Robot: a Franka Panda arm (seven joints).
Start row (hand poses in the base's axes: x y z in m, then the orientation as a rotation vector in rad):
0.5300 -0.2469 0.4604 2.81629 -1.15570 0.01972
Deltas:
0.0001 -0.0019 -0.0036 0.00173 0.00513 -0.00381
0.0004 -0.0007 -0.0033 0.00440 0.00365 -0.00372
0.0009 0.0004 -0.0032 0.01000 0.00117 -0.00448
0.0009 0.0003 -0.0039 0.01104 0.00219 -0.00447
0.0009 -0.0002 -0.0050 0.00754 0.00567 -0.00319
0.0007 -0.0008 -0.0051 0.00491 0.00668 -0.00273
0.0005 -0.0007 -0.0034 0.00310 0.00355 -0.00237
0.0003 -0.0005 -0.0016 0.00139 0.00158 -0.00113
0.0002 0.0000 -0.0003 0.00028 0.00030 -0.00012
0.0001 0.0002 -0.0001 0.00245 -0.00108 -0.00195
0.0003 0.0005 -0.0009 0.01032 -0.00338 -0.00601
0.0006 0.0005 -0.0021 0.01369 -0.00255 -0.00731
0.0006 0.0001 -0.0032 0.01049 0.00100 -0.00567
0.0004 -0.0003 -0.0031 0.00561 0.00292 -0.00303
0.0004 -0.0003 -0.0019 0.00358 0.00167 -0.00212
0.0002 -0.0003 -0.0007 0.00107 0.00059 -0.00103
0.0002 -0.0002 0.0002 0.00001 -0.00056 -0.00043
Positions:
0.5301 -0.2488 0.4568 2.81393 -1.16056 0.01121
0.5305 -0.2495 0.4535 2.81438 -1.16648 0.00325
0.5314 -0.2491 0.4503 2.82000 -1.17585 -0.00457
0.5323 -0.2488 0.4464 2.82613 -1.18535 -0.01448
0.5332 -0.2490 0.4414 2.82876 -1.19120 -0.02719
0.5339 -0.2498 0.4363 2.82899 -1.19533 -0.03974
0.5344 -0.2505 0.4329 2.82897 -1.19898 -0.04676
0.5347 -0.2510 0.4313 2.82892 -1.20071 -0.04990
0.5349 -0.2510 0.4310 2.82898 -1.20091 -0.05050
0.5350 -0.2508 0.4309 2.83033 -1.20467 -0.05059
0.5353 -0.2503 0.4300 2.83683 -1.21717 -0.05250
0.5359 -0.2498 0.4279 2.84505 -1.23250 -0.05776
0.5365 -0.2497 0.4247 2.85012 -1.24384 -0.06602
0.5369 -0.2500 0.4216 2.85187 -1.24948 -0.07384
0.5373 -0.2503 0.4197 2.85294 -1.25338 -0.07857
0.5375 -0.2506 0.4190 2.85298 -1.25510 -0.08012
0.5377 -0.2508 0.4192 2.85295 -1.25582 -0.07934

